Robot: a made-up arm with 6 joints. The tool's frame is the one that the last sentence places.
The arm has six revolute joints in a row. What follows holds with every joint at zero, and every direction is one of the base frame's. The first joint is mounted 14.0 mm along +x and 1.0 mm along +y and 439.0 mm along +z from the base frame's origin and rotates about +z. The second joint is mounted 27.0 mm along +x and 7.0 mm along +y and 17.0 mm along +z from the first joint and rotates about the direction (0.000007, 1, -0.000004). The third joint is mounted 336.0 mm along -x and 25.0 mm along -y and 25.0 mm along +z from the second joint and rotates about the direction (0.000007, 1, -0.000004). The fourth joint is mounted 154.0 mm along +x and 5.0 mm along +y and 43.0 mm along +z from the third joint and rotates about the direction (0.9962, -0.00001, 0.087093). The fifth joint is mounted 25.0 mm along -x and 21.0 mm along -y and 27.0 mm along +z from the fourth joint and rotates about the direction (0.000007, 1, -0.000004). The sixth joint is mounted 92.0 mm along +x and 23.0 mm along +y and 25.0 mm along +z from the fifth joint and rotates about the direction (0.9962, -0.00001, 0.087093). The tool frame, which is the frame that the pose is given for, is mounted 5.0 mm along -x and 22.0 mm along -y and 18.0 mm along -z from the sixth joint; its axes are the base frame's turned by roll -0.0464, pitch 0.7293 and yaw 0.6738 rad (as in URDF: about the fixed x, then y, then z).
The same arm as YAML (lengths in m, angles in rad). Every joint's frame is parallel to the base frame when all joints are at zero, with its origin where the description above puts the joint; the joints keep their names.
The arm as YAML. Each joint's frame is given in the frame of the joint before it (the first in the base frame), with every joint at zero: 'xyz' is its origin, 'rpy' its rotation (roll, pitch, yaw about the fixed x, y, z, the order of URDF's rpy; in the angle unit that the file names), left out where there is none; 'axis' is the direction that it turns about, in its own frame. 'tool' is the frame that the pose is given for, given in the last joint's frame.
units:
  length: m
  angle: rad
joints:
  - name: joint 1
    type: revolute
    origin:
      xyz: [0.014, 0.001, 0.439]
    axis: [0.0, 0.0, 1.0]
  - name: joint 2
    type: revolute
    origin:
      xyz: [0.027, 0.007, 0.017]
    axis: [0.0, 1.0, 0.0]
  - name: joint 3
    type: revolute
    origin:
      xyz: [-0.336, -0.025, 0.025]
    axis: [0.0, 1.0, 0.0]
  - name: joint 4
    type: revolute
    origin:
      xyz: [0.154, 0.005, 0.043]
    axis: [0.9962, 0.0, 0.0871]
  - name: joint 5
    type: revolute
    origin:
      xyz: [-0.025, -0.021, 0.027]
    axis: [0.0, 1.0, 0.0]
  - name: joint 6
    type: revolute
    origin:
      xyz: [0.092, 0.023, 0.025]
    axis: [0.9962, 0.0, 0.0871]
tool:
  origin:
    xyz: [-0.005, -0.022, -0.018]
    rpy: [-0.0464, 0.7293, 0.6738]

